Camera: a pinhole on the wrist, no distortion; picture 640 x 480 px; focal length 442.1 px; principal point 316.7 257.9 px. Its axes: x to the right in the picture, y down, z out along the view. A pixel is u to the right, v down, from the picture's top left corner.
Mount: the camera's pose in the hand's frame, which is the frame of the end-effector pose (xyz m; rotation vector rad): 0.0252 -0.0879 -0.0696 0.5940 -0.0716 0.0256
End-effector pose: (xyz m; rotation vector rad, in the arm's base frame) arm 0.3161 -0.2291 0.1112 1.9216 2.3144 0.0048
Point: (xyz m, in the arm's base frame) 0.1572 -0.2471 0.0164
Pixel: 332 304
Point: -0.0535 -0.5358 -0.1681
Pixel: 129 169
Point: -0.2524 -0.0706 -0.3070
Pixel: 543 126
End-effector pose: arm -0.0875 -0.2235 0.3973 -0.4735 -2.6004 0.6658
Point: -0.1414 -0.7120 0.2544
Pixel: 136 275
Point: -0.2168 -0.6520 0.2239
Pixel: 212 328
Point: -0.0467 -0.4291 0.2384
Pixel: outside the picture
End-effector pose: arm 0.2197 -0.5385 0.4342 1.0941 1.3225 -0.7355
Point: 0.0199 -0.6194 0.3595
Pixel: 347 27
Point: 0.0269 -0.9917 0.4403
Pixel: 224 286
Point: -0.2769 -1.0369 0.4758
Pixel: 170 74
